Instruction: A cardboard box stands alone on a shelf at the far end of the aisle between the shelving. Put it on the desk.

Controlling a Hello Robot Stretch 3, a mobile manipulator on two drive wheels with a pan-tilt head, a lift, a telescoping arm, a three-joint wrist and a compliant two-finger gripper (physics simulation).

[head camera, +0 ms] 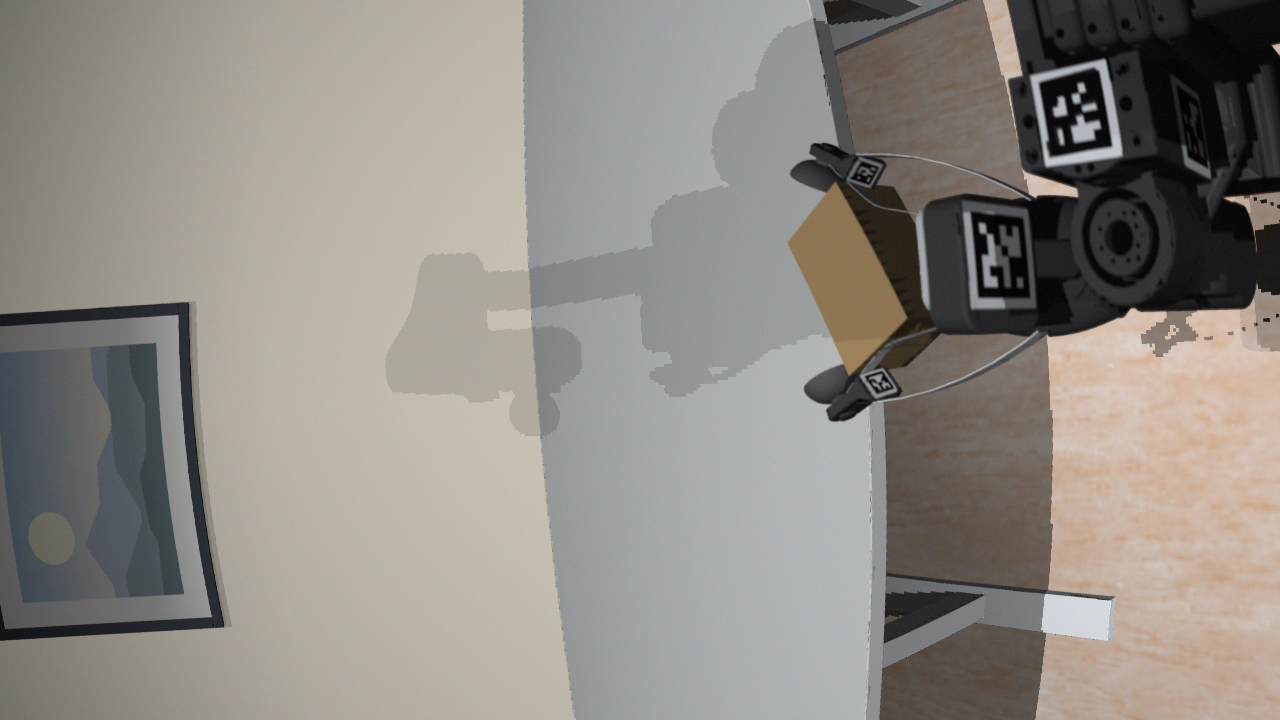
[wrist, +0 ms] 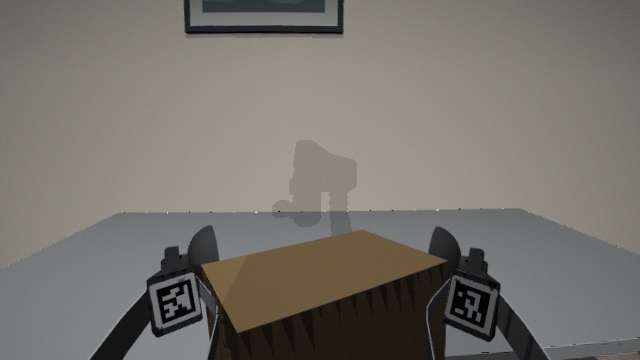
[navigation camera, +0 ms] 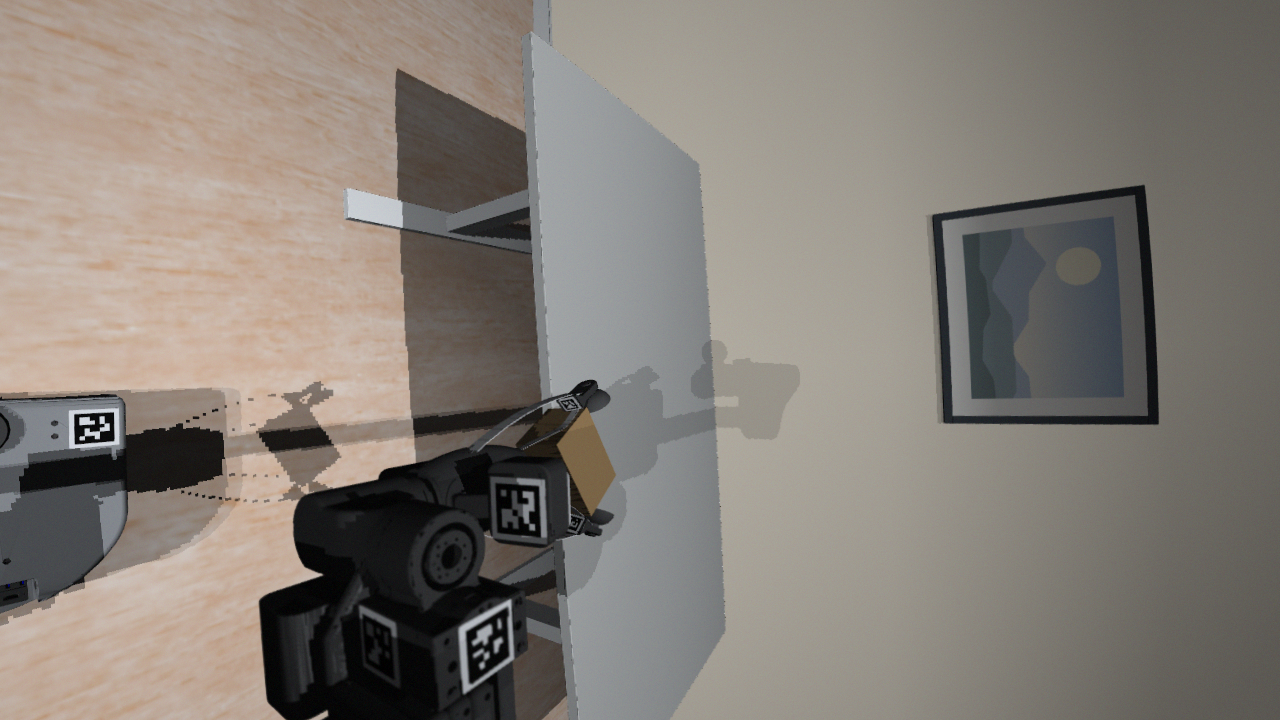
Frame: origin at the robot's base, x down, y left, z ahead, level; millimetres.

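Where they show: gripper, fingertip midpoint: (head camera: pixel 811 279) (navigation camera: pixel 602 455).
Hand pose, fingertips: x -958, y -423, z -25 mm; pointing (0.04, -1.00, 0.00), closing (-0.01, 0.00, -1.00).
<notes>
After its pixels a point has its place.
The cardboard box (head camera: pixel 850 277) @(x -970, y -375, z -23 mm) (navigation camera: pixel 586 461) @(x -970, y -376, z -23 mm) (wrist: pixel 325 285) is brown, with its flat top showing and turned at an angle between the fingers. My gripper (head camera: pixel 823 279) @(x -957, y -423, z -25 mm) (navigation camera: pixel 600 457) @(x -957, y -423, z -25 mm) (wrist: pixel 323 252) @(x -957, y -423, z -25 mm) is shut on it, with a rubber fingertip at each of two opposite corners. The grey desk (head camera: pixel 716 537) @(x -720, y -869, z 248 mm) (navigation camera: pixel 626 268) @(x -720, y -870, z 298 mm) (wrist: pixel 100 260) stands against the wall. In the head and navigation views the box shows across the desk's front edge, its far part over the top. The underside of the box is hidden, so its height over the desk cannot be told.
A framed picture (head camera: pixel 107 340) @(x -1512, y -1400, z -36 mm) (navigation camera: pixel 1020 411) @(x -1523, y -1401, z -59 mm) (wrist: pixel 265 29) hangs on the wall behind the desk. A desk leg foot (head camera: pixel 1078 616) (navigation camera: pixel 374 207) sticks out over the wood floor (head camera: pixel 1163 501) @(x 0, y -532, z 311 mm) (navigation camera: pixel 223 223) @(x -1, y -347, z 419 mm). Shadows of the robot fall on desk and wall. My base (navigation camera: pixel 62 510) @(x -160, y -91, z -126 mm) shows at the left in the navigation view.
</notes>
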